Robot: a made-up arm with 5 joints.
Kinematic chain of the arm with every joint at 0, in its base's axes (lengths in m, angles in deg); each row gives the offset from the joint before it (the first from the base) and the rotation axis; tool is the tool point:
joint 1: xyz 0 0 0.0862 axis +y
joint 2: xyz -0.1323 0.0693 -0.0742 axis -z
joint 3: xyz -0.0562 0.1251 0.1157 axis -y
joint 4: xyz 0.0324 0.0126 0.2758 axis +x
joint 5: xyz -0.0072 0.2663 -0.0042 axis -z
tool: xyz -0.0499 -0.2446 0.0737
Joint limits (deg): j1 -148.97..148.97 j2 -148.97..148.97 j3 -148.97..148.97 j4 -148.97..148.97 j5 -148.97..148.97
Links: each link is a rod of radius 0.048 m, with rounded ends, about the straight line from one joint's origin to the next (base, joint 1, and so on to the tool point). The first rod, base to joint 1, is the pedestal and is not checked.
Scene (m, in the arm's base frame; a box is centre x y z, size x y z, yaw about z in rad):
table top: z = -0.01
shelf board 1: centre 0.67 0.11 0.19 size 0.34 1 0.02 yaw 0.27
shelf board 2: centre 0.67 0.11 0.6 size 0.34 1 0.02 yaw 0.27
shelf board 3: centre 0.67 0.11 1.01 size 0.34 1 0.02 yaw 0.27
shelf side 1: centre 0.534 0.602 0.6 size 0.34 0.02 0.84 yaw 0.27
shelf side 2: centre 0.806 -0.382 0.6 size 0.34 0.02 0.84 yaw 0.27
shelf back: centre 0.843 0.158 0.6 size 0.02 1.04 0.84 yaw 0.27
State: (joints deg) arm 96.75 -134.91 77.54 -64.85 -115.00
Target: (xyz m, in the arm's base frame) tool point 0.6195 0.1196 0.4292
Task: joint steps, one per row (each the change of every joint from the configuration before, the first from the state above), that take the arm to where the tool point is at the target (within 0.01 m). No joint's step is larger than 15 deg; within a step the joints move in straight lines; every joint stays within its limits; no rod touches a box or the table.
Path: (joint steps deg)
1: 7.11 13.36 -5.26 8.05 -4.32
2: 7.11 13.37 -5.27 8.05 -4.32
3: 7.11 13.36 -5.26 8.05 -4.32
4: 7.11 13.37 -5.27 8.05 -4.33

